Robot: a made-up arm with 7 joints.
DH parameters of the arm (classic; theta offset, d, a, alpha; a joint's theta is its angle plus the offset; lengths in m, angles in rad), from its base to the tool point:
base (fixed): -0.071 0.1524 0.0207 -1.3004
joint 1: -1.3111 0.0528 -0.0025 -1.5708
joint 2: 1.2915 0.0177 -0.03 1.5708
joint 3: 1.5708 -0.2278 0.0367 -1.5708
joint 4: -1.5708 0 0.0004 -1.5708
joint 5: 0 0.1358 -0.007 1.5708
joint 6: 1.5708 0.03 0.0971 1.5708
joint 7: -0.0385 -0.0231 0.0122 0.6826
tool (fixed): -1.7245 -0.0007 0 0
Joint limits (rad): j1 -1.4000..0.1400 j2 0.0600..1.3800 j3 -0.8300..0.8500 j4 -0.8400..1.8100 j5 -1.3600..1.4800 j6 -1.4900..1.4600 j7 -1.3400..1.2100
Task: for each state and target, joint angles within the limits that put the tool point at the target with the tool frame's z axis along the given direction. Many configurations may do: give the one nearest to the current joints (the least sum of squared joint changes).
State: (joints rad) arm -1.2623 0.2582 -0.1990 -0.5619 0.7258 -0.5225 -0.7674
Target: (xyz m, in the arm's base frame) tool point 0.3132 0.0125 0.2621 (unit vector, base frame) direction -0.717 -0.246 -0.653
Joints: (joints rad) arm -1.0266 0.2543 -0.1292 -0.3638 0.4348 -0.3278 -0.9133
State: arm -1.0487 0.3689 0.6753 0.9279 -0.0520 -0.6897 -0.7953
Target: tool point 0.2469 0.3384 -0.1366 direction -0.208 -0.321 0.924
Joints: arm -0.4602 0.3402 0.8500 0.8943 -0.6010 -0.4161 -0.9054
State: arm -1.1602 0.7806 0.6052 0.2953 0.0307 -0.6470 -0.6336
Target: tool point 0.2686 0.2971 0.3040 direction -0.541 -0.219 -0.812
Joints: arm -0.7112 1.2279 0.5566 0.6068 0.4608 -1.3293 -1.0529
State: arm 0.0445 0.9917 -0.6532 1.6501 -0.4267 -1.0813 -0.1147
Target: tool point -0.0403 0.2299 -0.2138 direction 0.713 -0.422 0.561
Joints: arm 0.1400 0.1356 -0.1204 1.4675 -1.2468 -1.4900 -0.1988
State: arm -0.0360 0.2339 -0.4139 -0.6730 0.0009 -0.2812 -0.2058
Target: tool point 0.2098 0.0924 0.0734 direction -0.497 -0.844 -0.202
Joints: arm 0.0979 0.2733 -0.1039 -0.8188 0.6849 -0.3250 -0.0682
